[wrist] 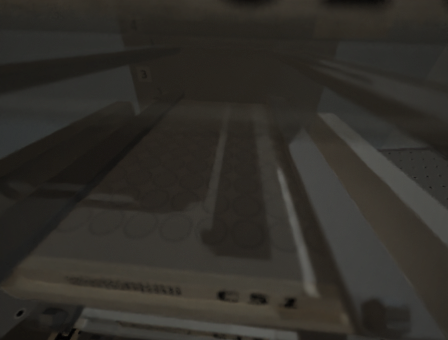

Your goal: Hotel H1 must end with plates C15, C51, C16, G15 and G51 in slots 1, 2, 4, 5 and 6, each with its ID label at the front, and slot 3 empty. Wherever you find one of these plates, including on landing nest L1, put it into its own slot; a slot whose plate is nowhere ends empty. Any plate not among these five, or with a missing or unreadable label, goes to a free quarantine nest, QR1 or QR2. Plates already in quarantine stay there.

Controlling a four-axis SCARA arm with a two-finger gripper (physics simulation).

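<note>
A pale plate (150, 250) lies level between the fingers, inside hotel H1 (230, 75). The front edge of the plate faces the camera, with a barcode and a blurred label that looks like C51. My gripper (221, 124) is shut on this plate, one finger along each side. The plate is below the slot tag 3 (144, 74) on the hotel's back part; the slot number at its own level is not readable. Another plate (225, 22) is overhead, and the dark letters on its front edge are cut off by the top of the view. Whether the held plate touches its supports is hidden.
Side rails (90, 62) of the hotel run inward at left and right, close above the fingers. A pale strip (190, 322) with dark marks shows below the plate, cut off at the bottom. A perforated surface (420, 167) is at the far right.
</note>
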